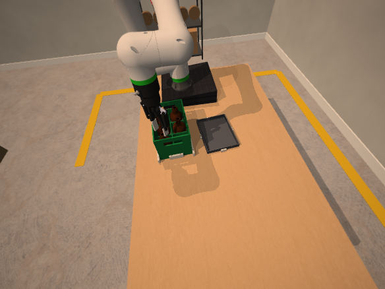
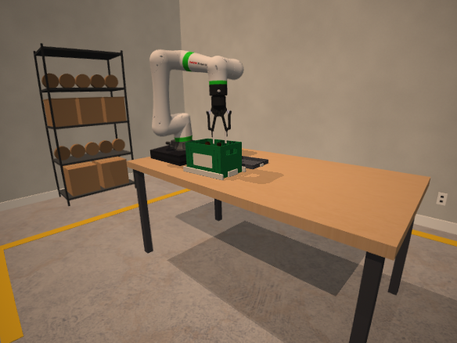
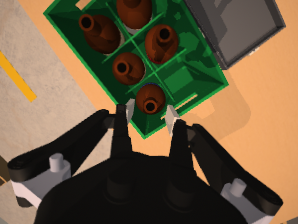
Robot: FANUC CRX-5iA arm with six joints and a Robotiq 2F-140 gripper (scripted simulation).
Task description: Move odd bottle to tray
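The green crate is 9 cm behind my hand, 5 cm to the left of it and 13 cm below it. The rest, counted from my hand: dark grey tray 6 cm behind, 31 cm to the left, 20 cm below; glass bottle 18 cm behind, 9 cm to the left, 13 cm below.
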